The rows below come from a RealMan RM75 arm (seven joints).
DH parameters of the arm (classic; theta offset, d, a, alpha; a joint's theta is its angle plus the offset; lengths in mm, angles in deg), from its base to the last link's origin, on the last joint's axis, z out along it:
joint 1: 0 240.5 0 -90
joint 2: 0 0 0 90
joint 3: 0 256 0 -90
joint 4: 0 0 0 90
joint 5: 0 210 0 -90
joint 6: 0 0 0 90
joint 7: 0 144 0 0
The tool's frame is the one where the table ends.
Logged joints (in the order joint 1, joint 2, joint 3, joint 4, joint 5, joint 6, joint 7), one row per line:
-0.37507, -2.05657, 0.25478, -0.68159, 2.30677, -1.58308, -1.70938
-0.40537, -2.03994, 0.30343, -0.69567, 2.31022, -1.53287, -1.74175
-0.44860, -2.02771, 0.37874, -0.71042, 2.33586, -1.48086, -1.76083
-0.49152, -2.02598, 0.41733, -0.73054, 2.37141, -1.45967, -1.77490
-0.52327, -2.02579, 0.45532, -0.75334, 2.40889, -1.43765, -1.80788
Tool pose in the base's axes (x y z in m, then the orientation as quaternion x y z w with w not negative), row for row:
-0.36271, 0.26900, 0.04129, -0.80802, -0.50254, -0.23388, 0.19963
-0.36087, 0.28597, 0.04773, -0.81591, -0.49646, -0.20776, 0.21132
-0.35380, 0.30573, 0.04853, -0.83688, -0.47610, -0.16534, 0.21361
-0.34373, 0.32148, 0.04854, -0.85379, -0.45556, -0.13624, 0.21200
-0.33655, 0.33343, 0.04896, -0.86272, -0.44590, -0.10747, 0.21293
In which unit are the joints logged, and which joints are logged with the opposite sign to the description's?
The joints are logged in radians. Opposite sign: joint 4, joint 6.
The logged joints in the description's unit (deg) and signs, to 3 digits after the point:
-21.490, -117.833, 14.598, 39.052, 132.168, 90.704, -97.940
-23.226, -116.880, 17.385, 39.859, 132.366, 87.827, -99.795
-25.703, -116.179, 21.700, 40.704, 133.835, 84.847, -100.888
-28.162, -116.080, 23.911, 41.857, 135.872, 83.633, -101.694
-29.981, -116.069, 26.088, 43.163, 138.019, 82.371, -103.584

